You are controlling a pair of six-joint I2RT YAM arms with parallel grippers.
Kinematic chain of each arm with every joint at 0, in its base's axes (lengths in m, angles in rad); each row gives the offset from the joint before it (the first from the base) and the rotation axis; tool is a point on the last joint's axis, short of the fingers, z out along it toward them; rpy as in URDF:
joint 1: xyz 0 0 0.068 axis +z
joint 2: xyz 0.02 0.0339 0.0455 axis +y
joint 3: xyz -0.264 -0.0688 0 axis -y
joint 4: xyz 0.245 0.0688 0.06 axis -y
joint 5: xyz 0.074 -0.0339 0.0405 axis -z
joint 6: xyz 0.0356 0 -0.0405 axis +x
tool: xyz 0 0 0 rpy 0 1.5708 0
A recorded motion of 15 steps. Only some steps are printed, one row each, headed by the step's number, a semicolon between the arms.
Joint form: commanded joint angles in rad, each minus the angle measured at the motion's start. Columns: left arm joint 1, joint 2, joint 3, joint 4, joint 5, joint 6; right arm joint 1, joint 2, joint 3, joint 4, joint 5, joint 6.
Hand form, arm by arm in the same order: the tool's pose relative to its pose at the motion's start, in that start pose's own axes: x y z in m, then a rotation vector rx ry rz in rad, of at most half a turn. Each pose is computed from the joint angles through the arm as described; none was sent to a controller.
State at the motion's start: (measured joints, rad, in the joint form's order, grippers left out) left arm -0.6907 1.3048 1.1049 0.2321 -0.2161 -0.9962; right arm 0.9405 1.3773 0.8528 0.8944 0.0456 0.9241
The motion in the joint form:
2: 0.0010 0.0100 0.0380 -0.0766 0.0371 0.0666; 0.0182 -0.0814 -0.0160 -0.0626 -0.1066 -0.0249
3: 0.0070 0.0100 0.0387 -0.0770 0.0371 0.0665; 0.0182 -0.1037 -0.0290 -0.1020 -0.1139 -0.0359
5: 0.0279 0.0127 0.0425 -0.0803 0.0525 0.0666; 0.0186 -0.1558 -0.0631 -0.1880 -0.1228 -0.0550
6: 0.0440 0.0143 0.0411 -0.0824 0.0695 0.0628; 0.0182 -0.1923 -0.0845 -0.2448 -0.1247 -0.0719
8: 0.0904 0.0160 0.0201 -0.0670 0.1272 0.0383; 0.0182 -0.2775 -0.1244 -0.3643 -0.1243 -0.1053
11: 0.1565 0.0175 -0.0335 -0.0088 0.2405 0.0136; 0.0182 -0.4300 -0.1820 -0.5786 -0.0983 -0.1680
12: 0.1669 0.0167 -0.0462 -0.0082 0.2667 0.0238; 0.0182 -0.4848 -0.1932 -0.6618 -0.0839 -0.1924
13: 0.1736 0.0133 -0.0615 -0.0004 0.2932 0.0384; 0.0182 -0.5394 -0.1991 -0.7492 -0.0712 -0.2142
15: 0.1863 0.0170 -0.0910 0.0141 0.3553 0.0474; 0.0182 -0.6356 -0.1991 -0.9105 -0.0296 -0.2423
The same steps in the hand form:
2: 0.0000 -0.0028 0.0023 -0.0185 0.0569 0.0761; -0.0031 0.0185 -0.0122 -0.0779 0.0959 -0.0183
3: -0.0017 -0.0020 0.0026 -0.0217 0.0518 0.0760; -0.0026 0.0178 -0.0168 -0.0593 0.1199 -0.0292
5: -0.0067 0.0010 0.0044 -0.0266 0.0485 0.0763; -0.0011 0.0153 -0.0286 -0.0132 0.1691 -0.0475
6: -0.0096 0.0044 0.0057 -0.0304 0.0521 0.0730; -0.0008 0.0139 -0.0368 0.0168 0.1966 -0.0640
8: -0.0165 0.0165 0.0081 -0.0309 0.0652 0.0479; -0.0020 0.0137 -0.0549 0.0707 0.2443 -0.0965
11: -0.0234 0.0369 0.0099 -0.0035 0.1027 0.0197; -0.0055 0.0133 -0.0873 0.1696 0.3069 -0.1614
12: -0.0231 0.0418 0.0096 -0.0037 0.1221 0.0291; -0.0077 0.0143 -0.0985 0.2048 0.3253 -0.1880
13: -0.0222 0.0455 0.0085 0.0048 0.1409 0.0426; -0.0104 0.0159 -0.1095 0.2383 0.3450 -0.2121
15: -0.0182 0.0550 0.0085 0.0176 0.1922 0.0481; -0.0167 0.0196 -0.1293 0.3089 0.3641 -0.2499

